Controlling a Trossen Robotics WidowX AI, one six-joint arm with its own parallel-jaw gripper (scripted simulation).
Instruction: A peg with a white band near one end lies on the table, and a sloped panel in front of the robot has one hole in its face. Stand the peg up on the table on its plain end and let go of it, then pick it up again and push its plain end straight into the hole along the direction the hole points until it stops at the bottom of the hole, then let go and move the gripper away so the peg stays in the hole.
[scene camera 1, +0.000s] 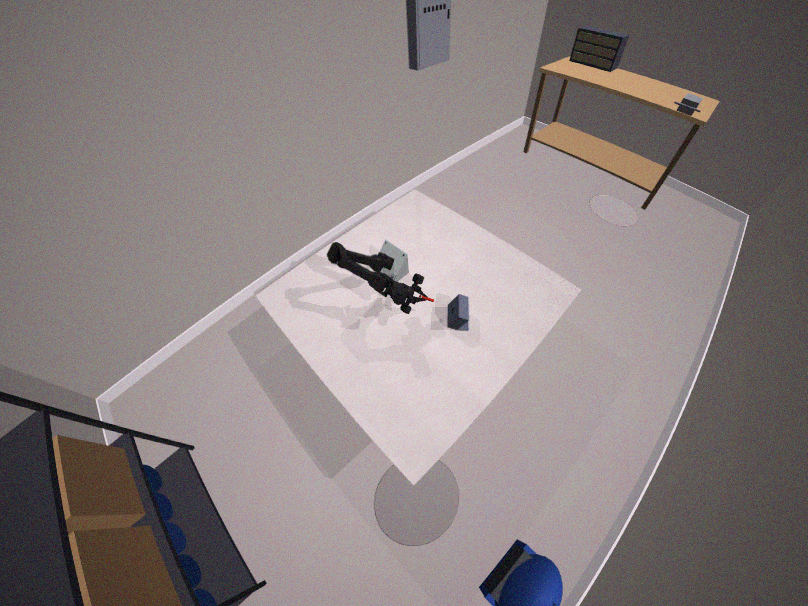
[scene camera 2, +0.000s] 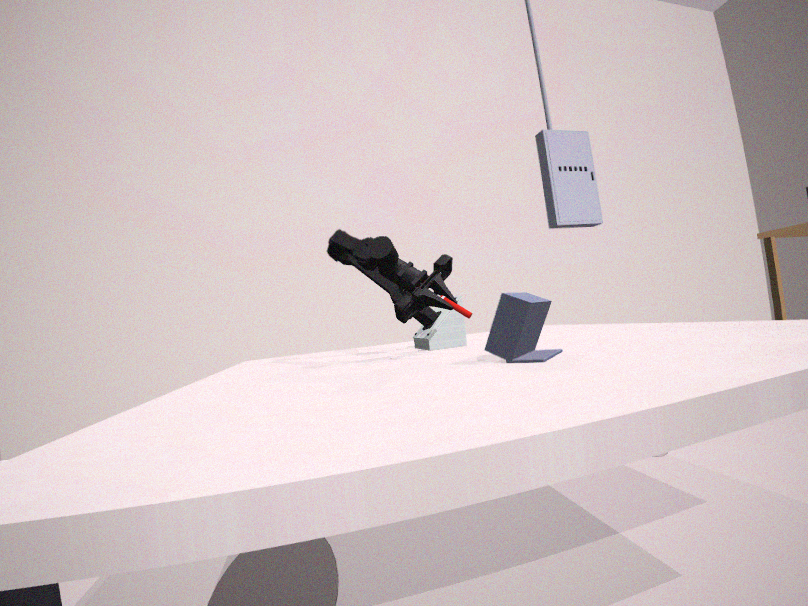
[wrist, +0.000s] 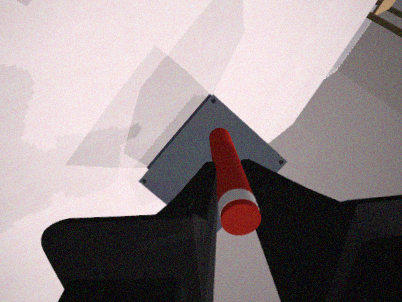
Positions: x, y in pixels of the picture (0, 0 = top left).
Scene:
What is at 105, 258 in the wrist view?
My gripper.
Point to a sloped panel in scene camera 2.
519, 317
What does my gripper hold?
A red peg.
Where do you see my gripper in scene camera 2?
454, 306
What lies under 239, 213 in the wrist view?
A red peg.

